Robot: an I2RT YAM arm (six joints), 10 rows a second.
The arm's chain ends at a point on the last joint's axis. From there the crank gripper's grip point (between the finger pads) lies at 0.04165 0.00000 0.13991 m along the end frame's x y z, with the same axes.
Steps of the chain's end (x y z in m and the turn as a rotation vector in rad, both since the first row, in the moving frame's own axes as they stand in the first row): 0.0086, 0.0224, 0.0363, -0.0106, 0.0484, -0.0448; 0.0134, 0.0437, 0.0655, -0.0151, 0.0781, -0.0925; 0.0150, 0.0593, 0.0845, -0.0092, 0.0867, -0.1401; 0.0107, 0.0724, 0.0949, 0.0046, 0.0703, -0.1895; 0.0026, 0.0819, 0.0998, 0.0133, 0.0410, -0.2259
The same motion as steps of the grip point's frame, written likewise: 0.0153, 0.0219, 0.0341, -0.0106, 0.0484, -0.0448; 0.0241, 0.0414, 0.0618, -0.0151, 0.0781, -0.0925; 0.0266, 0.0539, 0.0804, -0.0092, 0.0867, -0.1401; 0.0196, 0.0630, 0.0916, 0.0046, 0.0703, -0.1895; 0.0070, 0.0701, 0.0979, 0.0133, 0.0410, -0.2259
